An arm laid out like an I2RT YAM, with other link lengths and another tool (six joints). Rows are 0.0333 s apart.
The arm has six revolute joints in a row. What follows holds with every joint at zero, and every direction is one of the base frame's.
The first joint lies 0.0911 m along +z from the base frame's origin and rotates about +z.
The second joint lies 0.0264 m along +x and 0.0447 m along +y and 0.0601 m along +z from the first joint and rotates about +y.
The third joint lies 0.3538 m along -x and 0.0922 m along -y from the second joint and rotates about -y.
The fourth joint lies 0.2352 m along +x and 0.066 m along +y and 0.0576 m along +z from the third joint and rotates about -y.
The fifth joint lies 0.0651 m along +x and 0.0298 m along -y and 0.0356 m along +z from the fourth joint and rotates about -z.
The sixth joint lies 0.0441 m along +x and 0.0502 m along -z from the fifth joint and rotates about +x.
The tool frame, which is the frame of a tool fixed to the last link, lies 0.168 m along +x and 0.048 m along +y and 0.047 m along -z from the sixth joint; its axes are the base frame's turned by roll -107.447, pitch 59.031 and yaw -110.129 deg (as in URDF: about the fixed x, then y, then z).
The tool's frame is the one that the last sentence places.
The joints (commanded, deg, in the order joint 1, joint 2, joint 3, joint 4, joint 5, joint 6), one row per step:
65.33, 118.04, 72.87, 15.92, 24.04, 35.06
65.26, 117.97, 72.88, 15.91, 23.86, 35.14
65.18, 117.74, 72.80, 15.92, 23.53, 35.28
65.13, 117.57, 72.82, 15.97, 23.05, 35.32
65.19, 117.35, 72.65, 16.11, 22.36, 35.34
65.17, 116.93, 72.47, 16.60, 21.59, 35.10
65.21, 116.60, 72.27, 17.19, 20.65, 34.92
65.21, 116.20, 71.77, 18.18, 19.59, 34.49
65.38, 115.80, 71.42, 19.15, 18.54, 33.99
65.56, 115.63, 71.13, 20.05, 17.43, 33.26
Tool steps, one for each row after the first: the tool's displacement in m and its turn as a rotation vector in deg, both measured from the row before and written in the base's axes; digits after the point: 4 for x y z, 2 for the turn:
0.0001, 0.0000, 0.0008, 0.16, 0.09, 0.05
-0.0005, -0.0001, 0.0019, 0.31, 0.16, 0.15
-0.0010, 0.0008, 0.0021, 0.34, 0.13, 0.35
-0.0032, 0.0011, 0.0015, 0.33, 0.23, 0.66
-0.0023, 0.0014, 0.0048, 0.65, -0.12, 0.76
-0.0035, 0.0022, 0.0041, 0.71, -0.02, 0.95
-0.0037, 0.0016, 0.0040, 0.72, -0.21, 1.13
-0.0052, 0.0028, 0.0051, 0.79, -0.33, 1.32
-0.0054, 0.0030, 0.0026, 0.44, -0.38, 1.48

